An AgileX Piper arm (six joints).
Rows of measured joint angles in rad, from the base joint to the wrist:
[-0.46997, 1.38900, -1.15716, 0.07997, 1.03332, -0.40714]
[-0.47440, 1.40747, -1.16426, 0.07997, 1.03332, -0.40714]
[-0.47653, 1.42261, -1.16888, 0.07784, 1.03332, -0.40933]
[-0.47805, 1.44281, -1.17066, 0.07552, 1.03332, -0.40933]
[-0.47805, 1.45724, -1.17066, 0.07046, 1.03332, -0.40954]
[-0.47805, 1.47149, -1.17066, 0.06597, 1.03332, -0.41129]
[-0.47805, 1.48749, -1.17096, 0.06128, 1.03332, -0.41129]
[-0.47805, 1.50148, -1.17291, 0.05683, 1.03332, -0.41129]
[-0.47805, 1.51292, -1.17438, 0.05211, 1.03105, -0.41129]
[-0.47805, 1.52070, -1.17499, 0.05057, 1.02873, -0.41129]
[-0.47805, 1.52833, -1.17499, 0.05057, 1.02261, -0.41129]
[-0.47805, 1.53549, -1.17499, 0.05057, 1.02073, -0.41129]
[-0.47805, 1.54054, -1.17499, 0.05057, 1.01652, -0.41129]
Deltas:
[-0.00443, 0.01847, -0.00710, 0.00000, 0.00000, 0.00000]
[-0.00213, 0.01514, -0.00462, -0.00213, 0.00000, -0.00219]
[-0.00152, 0.02020, -0.00178, -0.00232, 0.00000, 0.00000]
[0.00000, 0.01443, 0.00000, -0.00506, 0.00000, -0.00021]
[0.00000, 0.01425, 0.00000, -0.00449, 0.00000, -0.00175]
[0.00000, 0.01600, -0.00030, -0.00469, 0.00000, 0.00000]
[0.00000, 0.01399, -0.00195, -0.00445, 0.00000, 0.00000]
[0.00000, 0.01144, -0.00147, -0.00472, -0.00227, 0.00000]
[0.00000, 0.00778, -0.00061, -0.00154, -0.00232, 0.00000]
[0.00000, 0.00763, 0.00000, 0.00000, -0.00612, 0.00000]
[0.00000, 0.00716, 0.00000, 0.00000, -0.00188, 0.00000]
[0.00000, 0.00505, 0.00000, 0.00000, -0.00421, 0.00000]

